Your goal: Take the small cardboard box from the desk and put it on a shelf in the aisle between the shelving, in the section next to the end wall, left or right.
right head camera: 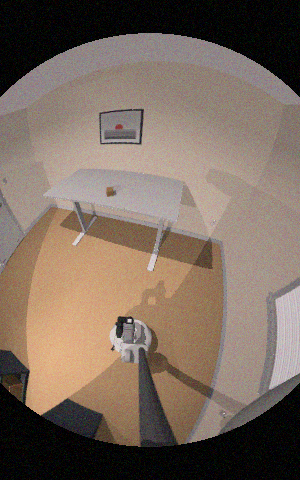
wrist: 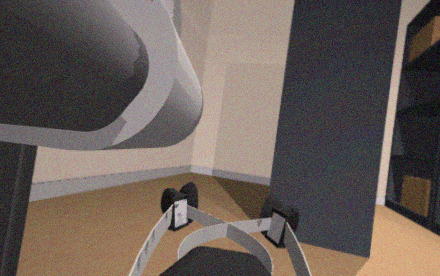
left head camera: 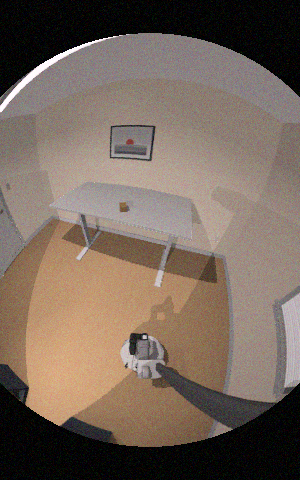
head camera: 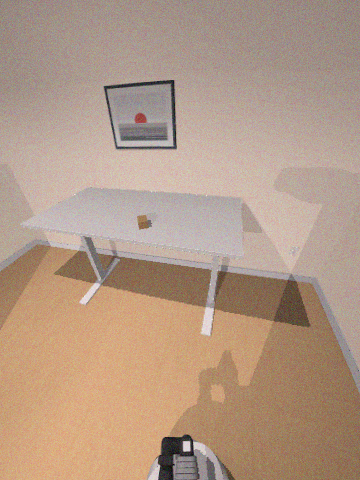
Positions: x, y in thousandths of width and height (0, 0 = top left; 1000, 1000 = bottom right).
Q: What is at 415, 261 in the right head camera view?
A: A framed picture.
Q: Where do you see a framed picture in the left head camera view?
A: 422, 295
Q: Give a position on a desk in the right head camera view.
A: At 518, 409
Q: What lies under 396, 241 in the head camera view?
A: A framed picture.
